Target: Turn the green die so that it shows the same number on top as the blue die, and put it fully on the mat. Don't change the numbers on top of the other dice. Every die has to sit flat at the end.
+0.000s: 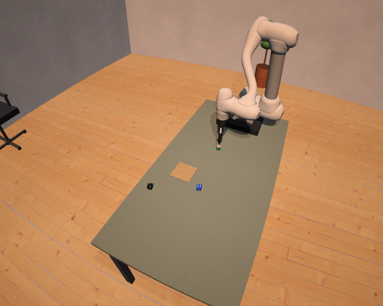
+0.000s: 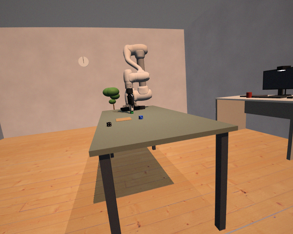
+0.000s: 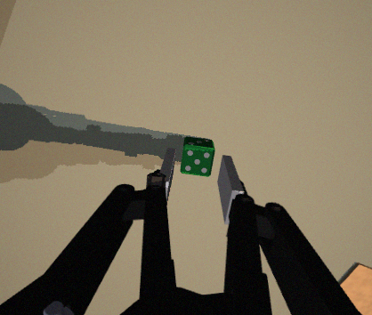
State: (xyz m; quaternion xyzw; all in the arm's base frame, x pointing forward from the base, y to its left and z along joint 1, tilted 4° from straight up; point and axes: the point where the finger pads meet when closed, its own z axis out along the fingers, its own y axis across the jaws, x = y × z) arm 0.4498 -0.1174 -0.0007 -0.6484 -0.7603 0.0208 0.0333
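My gripper is now 6 cm above the green die. Also, from my hand: black die: 51 cm ahead, 32 cm to the right, 6 cm below; then blue die: 41 cm ahead, 6 cm below, 2 cm to the right; then tan mat: 30 cm ahead, 16 cm to the right, 7 cm below.
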